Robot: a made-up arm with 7 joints.
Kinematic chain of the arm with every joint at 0, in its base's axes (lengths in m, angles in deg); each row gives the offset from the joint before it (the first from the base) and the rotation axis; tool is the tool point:
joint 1: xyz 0 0 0.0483 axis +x
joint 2: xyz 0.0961 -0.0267 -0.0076 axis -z
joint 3: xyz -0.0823 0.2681 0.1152 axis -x
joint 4: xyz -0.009 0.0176 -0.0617 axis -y
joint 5: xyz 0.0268 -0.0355 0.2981 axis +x
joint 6: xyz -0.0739 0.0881 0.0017 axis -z
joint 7: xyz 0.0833 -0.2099 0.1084 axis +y
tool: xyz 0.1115 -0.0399 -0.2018
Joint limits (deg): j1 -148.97..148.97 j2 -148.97..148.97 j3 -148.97..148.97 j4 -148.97..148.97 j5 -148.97..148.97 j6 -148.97..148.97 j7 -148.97..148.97
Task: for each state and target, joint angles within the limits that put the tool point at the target. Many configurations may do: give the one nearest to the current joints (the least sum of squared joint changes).
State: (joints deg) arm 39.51 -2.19 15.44 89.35 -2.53 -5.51 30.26
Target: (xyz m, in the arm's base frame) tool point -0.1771 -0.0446 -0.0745
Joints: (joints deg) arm 44.08 -25.37 10.98 105.63 -12.87 12.53 46.17
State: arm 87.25 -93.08 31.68 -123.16 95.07 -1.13 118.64
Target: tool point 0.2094 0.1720 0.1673
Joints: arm 64.13 -72.70 6.52 -148.97 50.66 4.73 148.97
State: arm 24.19 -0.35 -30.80 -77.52 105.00 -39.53 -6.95
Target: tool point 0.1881 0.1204 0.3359
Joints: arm 58.05 3.12 -21.76 -52.52 73.09 -3.48 12.90
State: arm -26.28 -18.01 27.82 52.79 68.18 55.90 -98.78
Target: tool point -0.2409 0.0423 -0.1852
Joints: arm -12.63 8.97 -13.80 65.88 76.24 89.61 -88.20
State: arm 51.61 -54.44 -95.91 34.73 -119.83 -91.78 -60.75
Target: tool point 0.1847 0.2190 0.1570
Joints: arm 39.44 -15.90 -92.98 27.22 -130.92 -76.09 -58.39
